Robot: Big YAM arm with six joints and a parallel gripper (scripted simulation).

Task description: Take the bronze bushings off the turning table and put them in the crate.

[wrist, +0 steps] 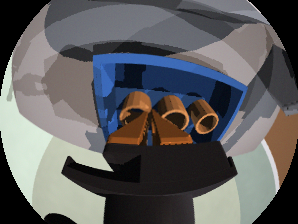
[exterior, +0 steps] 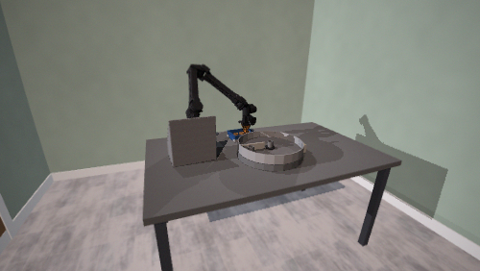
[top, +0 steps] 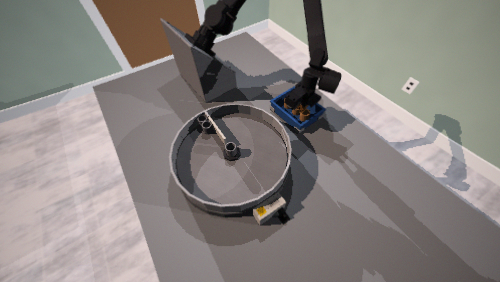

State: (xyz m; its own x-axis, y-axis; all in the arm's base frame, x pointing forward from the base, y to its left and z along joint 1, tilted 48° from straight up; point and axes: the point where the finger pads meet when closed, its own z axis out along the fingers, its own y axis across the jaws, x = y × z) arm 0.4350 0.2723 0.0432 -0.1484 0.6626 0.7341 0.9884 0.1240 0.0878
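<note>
Right now the blue crate is 3 cm behind my hand and 2 cm below it. Round my hand: round turning table (1 cm ahead, 36 cm to the right, 1 cm above).
</note>
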